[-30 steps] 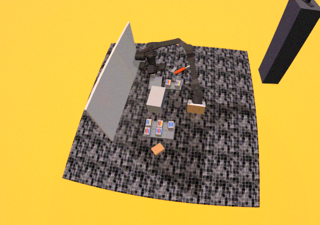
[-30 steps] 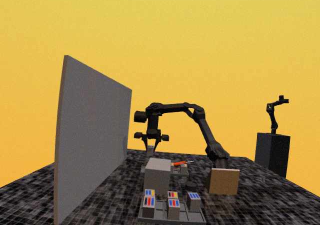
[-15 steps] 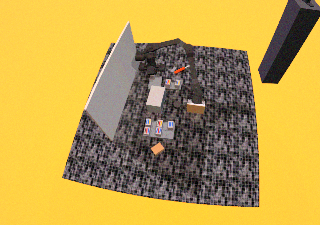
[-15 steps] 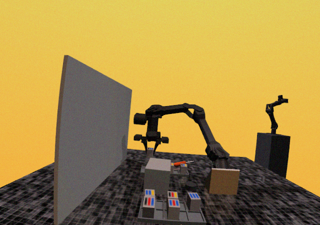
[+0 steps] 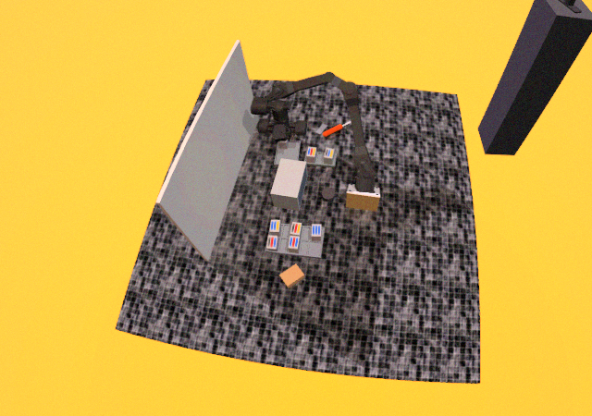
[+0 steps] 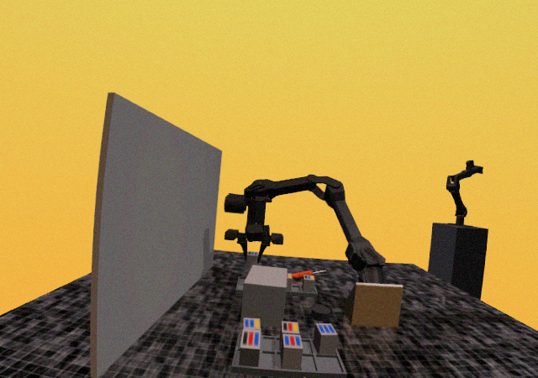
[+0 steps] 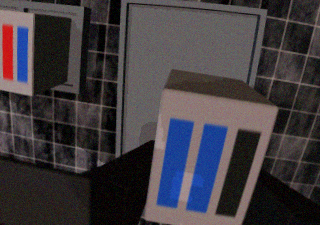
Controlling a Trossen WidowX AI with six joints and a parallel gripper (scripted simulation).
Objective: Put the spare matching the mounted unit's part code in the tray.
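The flat grey tray is 14 cm behind my gripper tip, 7 cm below it and 5 cm to the left of it. Also, from my gripper tip: grey mounted unit 20 cm to the left, 3 cm behind, 2 cm below; dark disc 22 cm to the left, 18 cm behind, 7 cm below; grey spare block 2 cm above, 1 cm to the left.
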